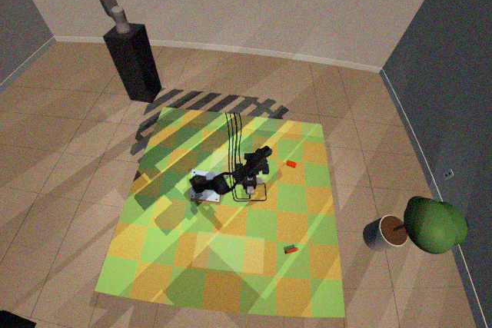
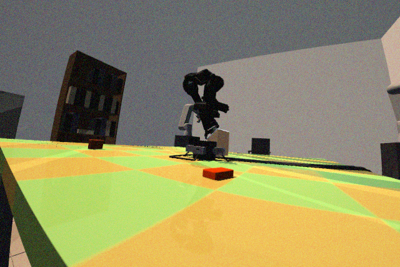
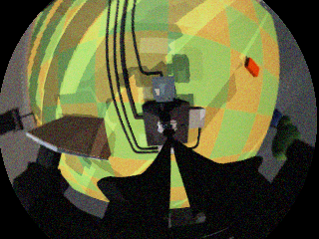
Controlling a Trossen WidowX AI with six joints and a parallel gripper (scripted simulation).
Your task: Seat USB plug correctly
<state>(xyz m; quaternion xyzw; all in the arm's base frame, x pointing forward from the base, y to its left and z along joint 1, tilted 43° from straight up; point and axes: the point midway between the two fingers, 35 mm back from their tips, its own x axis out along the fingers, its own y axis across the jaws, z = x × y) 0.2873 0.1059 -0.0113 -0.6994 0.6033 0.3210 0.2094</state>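
Right now the USB plug is 2 cm below my gripper tip.
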